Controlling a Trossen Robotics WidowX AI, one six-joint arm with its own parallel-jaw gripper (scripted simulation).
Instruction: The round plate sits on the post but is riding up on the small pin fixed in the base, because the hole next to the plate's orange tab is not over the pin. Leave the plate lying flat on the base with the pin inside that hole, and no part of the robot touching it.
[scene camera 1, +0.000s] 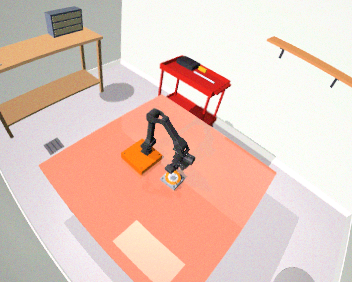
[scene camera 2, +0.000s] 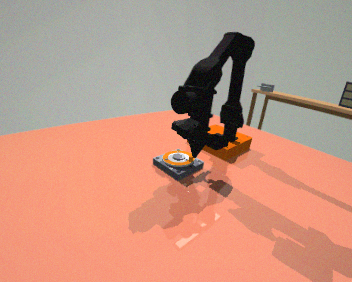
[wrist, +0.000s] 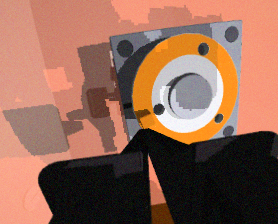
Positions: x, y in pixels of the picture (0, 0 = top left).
Scene:
My gripper (wrist: 144, 133): 0.11 m from the lens. A square grey base (wrist: 128, 50): 0.12 m from the lens.

